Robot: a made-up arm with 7 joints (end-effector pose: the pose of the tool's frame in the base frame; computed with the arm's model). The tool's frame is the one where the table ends. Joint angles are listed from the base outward.
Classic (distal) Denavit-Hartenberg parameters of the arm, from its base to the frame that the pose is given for. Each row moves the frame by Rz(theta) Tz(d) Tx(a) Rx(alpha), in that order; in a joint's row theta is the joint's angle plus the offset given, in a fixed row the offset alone. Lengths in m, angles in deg.
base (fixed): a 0, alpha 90, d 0.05, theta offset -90
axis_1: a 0.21, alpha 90, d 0.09, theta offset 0
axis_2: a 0.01, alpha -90, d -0.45, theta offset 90
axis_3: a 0.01, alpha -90, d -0.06, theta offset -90
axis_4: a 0.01, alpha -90, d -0.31, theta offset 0
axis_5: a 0.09, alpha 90, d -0.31, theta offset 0
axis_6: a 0.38, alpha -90, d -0.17, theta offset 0
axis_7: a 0.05, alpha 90, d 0.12, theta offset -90
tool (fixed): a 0, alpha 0, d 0.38, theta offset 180
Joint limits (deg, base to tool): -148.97..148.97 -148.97..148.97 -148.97..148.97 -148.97..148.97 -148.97..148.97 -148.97..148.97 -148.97..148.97
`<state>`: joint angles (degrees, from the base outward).
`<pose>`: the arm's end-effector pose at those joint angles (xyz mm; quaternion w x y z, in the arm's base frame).
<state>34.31 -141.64 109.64 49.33 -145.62 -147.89 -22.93</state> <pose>70.3 -147.4 835.6 0.7438 -0.5142 -0.4243 0.0480</pose>
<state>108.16 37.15 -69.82 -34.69 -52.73 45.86 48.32</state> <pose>-118.0 622.2 32.7 0.2069 -0.8313 -0.2917 0.4254</pose>
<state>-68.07 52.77 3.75 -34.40 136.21 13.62 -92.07</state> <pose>-230.0 -1176.5 -107.6 0.4845 0.5050 -0.0044 -0.7143</pose>
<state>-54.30 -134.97 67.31 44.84 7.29 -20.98 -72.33</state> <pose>-14.9 291.7 -406.1 0.5258 -0.7521 -0.0322 0.3961</pose>
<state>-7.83 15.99 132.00 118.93 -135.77 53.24 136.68</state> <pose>40.7 93.9 393.4 0.1419 0.0218 0.7394 0.6578</pose>
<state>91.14 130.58 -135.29 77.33 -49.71 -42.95 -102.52</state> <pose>-754.5 1135.0 -15.6 0.3290 -0.1244 -0.8934 -0.2794</pose>
